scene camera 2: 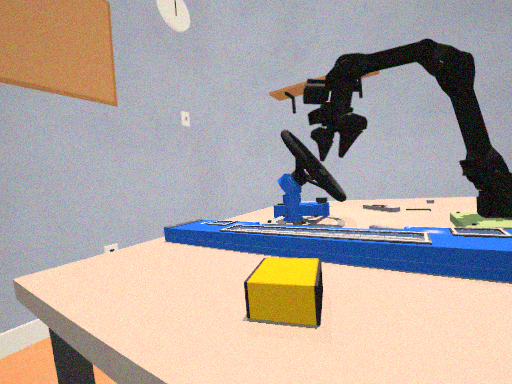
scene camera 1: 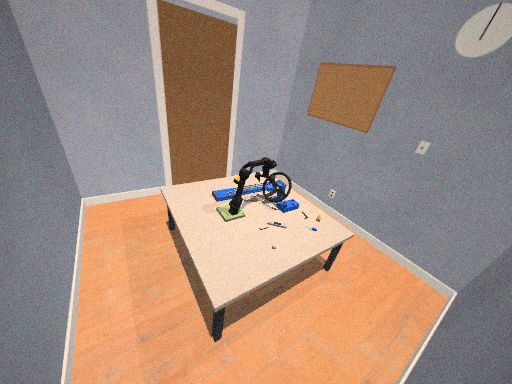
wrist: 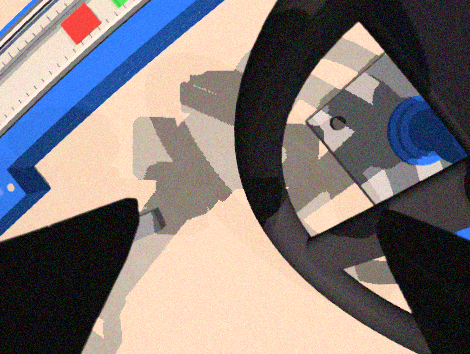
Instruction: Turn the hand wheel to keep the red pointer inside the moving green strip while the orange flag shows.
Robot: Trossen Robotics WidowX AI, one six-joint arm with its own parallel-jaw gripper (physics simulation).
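Seen in the pictures: gripper, between the fingertips: point(scene camera 2: 330, 159) point(scene camera 1: 264, 183) point(wrist: 259, 216); arm's base, origin of its link: point(scene camera 2: 497, 215) point(scene camera 1: 233, 212).
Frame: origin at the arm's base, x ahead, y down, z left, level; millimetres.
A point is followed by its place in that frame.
The black hand wheel point(scene camera 1: 290, 187) {z -123, x 492, y -218 mm} point(scene camera 2: 311, 163) {z 140, x 407, y -163 mm} point(wrist: 259, 140) {z 115, x 388, y -133 mm} stands tilted on a blue stand. My gripper point(scene camera 2: 332, 157) {z 96, x 367, y -170 mm} point(wrist: 259, 216) {z 96, x 367, y -170 mm} is open and empty, pointing down close to the wheel's rim. In the wrist view the rim runs between the fingers, and the right finger covers part of the lower wheel; contact cannot be told. The red pointer point(wrist: 80, 23) {z 295, x 350, y -16 mm} is on the scale of the long blue track unit point(scene camera 1: 220, 194) {z 274, x 8, y -19 mm} point(scene camera 2: 350, 255) {z 346, x 288, y 9 mm} point(wrist: 125, 45) {z 251, x 366, y -16 mm}. A corner of the green strip point(wrist: 119, 2) {z 283, x 387, y -16 mm} shows at the top edge, apart from the pointer. The orange flag does not show.
A yellow block point(scene camera 1: 237, 179) {z 492, x 319, y -17 mm} point(scene camera 2: 284, 302) {z 533, x 324, y 2 mm} lies behind the track. A blue box point(scene camera 1: 288, 205) point(scene camera 2: 315, 209) sits beside the wheel's stand. The arm stands on a green plate point(scene camera 1: 227, 215) {z -16, x -67, y -1 mm} point(scene camera 2: 465, 219) {z 48, x 73, y 2 mm}. A grey tool point(scene camera 1: 276, 224) {z -278, x 257, y 8 mm} point(scene camera 2: 381, 207) {z -243, x 265, y 10 mm} and small pieces lie on the table.
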